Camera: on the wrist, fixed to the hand. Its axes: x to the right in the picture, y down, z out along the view.
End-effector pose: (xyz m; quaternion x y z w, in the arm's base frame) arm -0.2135 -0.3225 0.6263 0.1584 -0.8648 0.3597 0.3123
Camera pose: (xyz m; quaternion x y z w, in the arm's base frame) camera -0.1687 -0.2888 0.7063 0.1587 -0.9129 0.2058 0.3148
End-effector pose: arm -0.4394 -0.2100 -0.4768 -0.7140 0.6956 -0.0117 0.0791
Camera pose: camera -0.4093 -0.2344 -0.3871 0.7460 -0.6557 -0.1166 0.0041
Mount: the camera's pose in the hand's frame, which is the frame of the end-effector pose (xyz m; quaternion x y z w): 0.0169 -0.0409 -0.0871 -0.1507 -0.0373 -0.0416 0.9870
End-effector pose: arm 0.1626 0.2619 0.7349 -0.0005 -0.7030 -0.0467 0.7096
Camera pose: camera 0.2469 0.2143 0.7481 -0.0799 -0.7133 -0.1815 0.6722
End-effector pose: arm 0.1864 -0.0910 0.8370 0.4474 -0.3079 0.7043 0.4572
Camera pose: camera 0.1906 0.0047 0.8177 0.4118 -0.4085 0.6130 0.5365
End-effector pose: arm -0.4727 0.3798 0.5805 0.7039 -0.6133 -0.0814 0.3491
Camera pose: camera -0.3885 0.3985 0.6263 0.6646 -0.5768 -0.2135 0.4244
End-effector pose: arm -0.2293 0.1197 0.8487 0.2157 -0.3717 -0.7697 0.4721
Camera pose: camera -0.2008 0.0840 0.7624 0.1285 -0.2595 -0.8434 0.4526
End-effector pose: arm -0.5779 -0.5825 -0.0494 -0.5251 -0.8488 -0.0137 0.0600
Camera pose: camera -0.6143 -0.5933 0.0406 0.4925 0.8598 0.1243 0.0521
